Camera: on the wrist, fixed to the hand. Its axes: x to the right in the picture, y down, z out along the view.
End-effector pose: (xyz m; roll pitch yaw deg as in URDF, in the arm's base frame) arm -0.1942 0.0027 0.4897 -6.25 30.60 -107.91
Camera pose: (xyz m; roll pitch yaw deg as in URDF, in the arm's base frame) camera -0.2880 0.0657 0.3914 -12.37 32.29 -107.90
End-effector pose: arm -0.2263 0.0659 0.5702 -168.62 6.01 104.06
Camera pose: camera -0.3061 0.0837 0.6957 -174.79 4.40 103.54
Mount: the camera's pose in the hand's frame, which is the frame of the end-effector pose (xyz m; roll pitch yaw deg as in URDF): 0.0233 -0.0970 -0.1117 -6.12 1.68 0.19
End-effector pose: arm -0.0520 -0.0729 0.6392 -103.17 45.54 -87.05
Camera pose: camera -0.1333 -0.1791 0.7065 -110.99 45.32 -89.44
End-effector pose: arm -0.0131 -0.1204 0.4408 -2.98 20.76 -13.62
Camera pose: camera -0.0528 -0.2164 0.3330 -9.06 22.45 -13.51
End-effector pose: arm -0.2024 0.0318 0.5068 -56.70 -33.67 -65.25
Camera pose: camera -0.3320 -0.0372 0.5362 -61.98 -32.58 -66.79
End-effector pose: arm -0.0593 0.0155 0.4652 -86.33 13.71 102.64
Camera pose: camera 0.0459 0.0841 0.5468 -92.86 14.00 100.92
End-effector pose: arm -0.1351 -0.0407 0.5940 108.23 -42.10 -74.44
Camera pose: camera 0.0113 -0.0577 0.5672 100.69 -42.79 -72.35
